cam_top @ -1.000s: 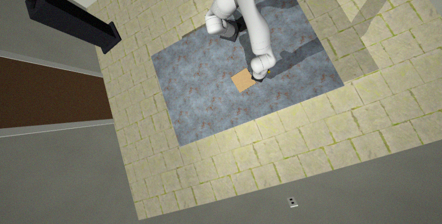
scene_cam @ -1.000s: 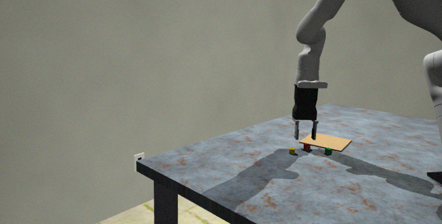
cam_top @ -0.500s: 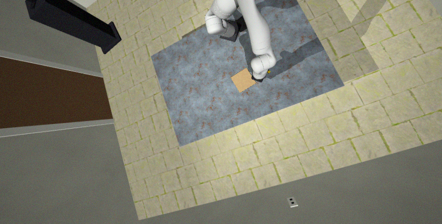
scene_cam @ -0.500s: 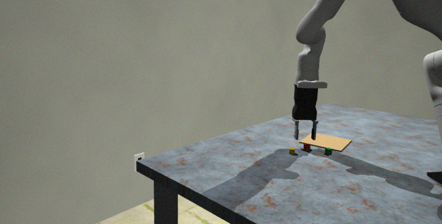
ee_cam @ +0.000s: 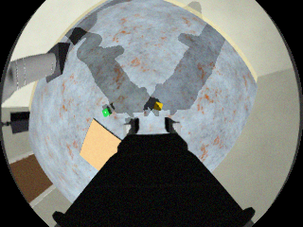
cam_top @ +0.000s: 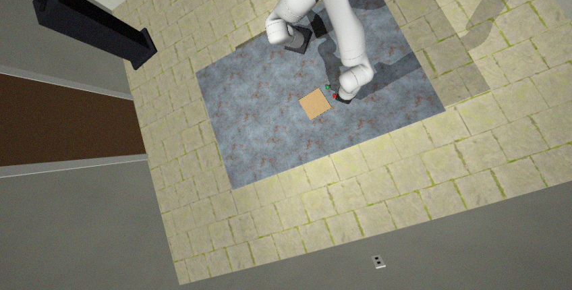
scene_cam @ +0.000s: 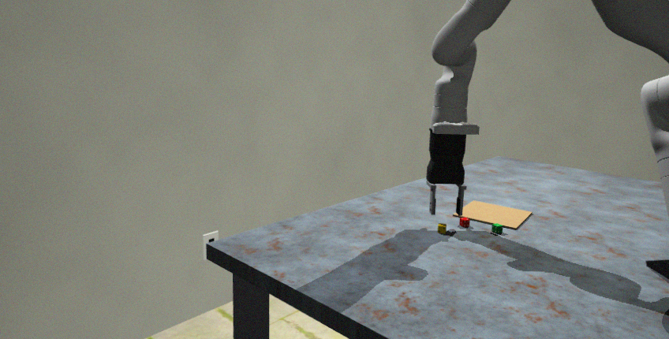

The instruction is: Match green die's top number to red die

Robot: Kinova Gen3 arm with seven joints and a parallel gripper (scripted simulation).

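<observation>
My gripper is now 10 mm past the yellow die, 40 mm to the right of it and 40 mm above it. From my hand the other things lie so: red die 30 mm behind, 30 mm to the right, 40 mm below; then tan mat 60 mm behind, 150 mm to the right, 40 mm below; then green die 100 mm behind, 40 mm to the right, 40 mm below.
</observation>
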